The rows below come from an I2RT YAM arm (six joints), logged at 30 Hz.
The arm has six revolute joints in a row. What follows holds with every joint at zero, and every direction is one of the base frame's.
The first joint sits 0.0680 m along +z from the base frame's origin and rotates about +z.
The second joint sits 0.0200 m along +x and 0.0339 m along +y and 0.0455 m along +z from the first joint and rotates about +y.
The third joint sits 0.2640 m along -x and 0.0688 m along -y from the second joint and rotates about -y.
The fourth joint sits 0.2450 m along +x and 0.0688 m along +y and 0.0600 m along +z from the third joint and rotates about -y.
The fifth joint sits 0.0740 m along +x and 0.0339 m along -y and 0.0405 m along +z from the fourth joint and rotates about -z.
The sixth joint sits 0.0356 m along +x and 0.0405 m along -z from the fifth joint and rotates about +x.
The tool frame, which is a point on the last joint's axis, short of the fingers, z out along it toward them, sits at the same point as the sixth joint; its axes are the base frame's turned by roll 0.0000, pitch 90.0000 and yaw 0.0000 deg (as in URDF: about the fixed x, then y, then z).
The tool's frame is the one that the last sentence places.
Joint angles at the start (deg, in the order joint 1, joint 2, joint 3, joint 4, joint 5, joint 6):
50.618 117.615 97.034 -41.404 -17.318 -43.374
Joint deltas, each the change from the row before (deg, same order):
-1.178 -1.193 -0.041 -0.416 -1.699 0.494
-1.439 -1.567 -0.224 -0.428 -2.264 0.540
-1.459 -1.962 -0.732 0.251 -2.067 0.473
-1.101 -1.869 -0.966 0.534 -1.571 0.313
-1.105 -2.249 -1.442 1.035 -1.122 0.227
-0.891 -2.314 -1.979 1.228 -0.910 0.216
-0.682 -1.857 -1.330 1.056 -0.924 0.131
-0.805 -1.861 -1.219 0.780 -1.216 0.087
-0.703 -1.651 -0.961 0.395 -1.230 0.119
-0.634 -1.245 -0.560 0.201 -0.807 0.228
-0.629 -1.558 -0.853 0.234 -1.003 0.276
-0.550 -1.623 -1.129 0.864 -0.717 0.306
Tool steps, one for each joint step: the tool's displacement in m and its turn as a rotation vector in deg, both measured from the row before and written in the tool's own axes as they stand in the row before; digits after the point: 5 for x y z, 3 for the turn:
0.00256 -0.00448 -0.01096 -0.132 -1.525 1.249
0.00301 -0.00464 -0.01372 -0.275 -2.008 1.404
0.00273 -0.00382 -0.01492 0.253 -2.262 1.075
0.00175 -0.00178 -0.01253 0.388 -1.923 0.579
0.00181 -0.00097 -0.01345 0.979 -1.882 0.266
0.00263 0.00102 -0.01136 0.838 -1.558 0.170
0.00057 0.00069 -0.00975 0.699 -1.588 -0.113
0.00068 0.00053 -0.01042 0.475 -1.642 -0.036
0.00022 0.00092 -0.00949 0.200 -1.428 0.052
-0.00012 0.00014 -0.00792 0.357 -1.022 0.190
-0.00009 0.00135 -0.00884 0.232 -1.177 0.185
-0.00014 0.00155 -0.00807 0.615 -1.264 -0.082

